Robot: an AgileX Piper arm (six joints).
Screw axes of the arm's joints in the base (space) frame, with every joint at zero. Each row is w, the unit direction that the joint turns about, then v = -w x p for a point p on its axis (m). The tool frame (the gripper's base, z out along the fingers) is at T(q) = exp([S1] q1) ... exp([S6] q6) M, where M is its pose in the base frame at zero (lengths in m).
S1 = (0, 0, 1, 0, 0, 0)
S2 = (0, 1, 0, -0.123, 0, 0)
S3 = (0, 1, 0, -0.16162, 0, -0.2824)
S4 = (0.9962, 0, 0.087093, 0, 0.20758, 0)
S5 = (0, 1, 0, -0.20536, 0, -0.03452)
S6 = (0.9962, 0, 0.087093, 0, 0.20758, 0)
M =
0.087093 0 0.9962 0.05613
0 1 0 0
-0.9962 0 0.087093 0.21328
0 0 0 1
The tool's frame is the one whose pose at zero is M.
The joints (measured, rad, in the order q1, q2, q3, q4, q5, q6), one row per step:
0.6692 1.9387 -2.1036 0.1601 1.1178 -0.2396
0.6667 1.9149 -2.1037 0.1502 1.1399 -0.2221
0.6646 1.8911 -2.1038 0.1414 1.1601 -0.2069
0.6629 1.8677 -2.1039 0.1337 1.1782 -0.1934
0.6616 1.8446 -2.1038 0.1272 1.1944 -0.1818
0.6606 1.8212 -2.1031 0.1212 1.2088 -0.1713
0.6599 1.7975 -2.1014 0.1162 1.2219 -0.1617
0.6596 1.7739 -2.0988 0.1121 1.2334 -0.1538
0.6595 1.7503 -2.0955 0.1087 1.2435 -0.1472
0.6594 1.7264 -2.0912 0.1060 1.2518 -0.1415
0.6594 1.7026 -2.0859 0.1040 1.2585 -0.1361
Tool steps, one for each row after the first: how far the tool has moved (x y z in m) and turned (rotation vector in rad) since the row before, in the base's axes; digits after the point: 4 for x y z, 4 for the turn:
-0.0051 -0.0063 0.0088 0.0004 0.0008 -0.0149
-0.0053 -0.0061 0.0088 0.0016 -0.0011 -0.0132
-0.0055 -0.0059 0.0086 0.0029 -0.0026 -0.0118
-0.0056 -0.0056 0.0083 0.0040 -0.0039 -0.0101
-0.0058 -0.0056 0.0082 0.0050 -0.0052 -0.0092
-0.0061 -0.0055 0.0079 0.0058 -0.0055 -0.0082
-0.0062 -0.0053 0.0075 0.0062 -0.0063 -0.0065
-0.0063 -0.0052 0.0072 0.0066 -0.0070 -0.0053
-0.0064 -0.0052 0.0070 0.0075 -0.0078 -0.0045
-0.0064 -0.0051 0.0066 0.0082 -0.0079 -0.0041

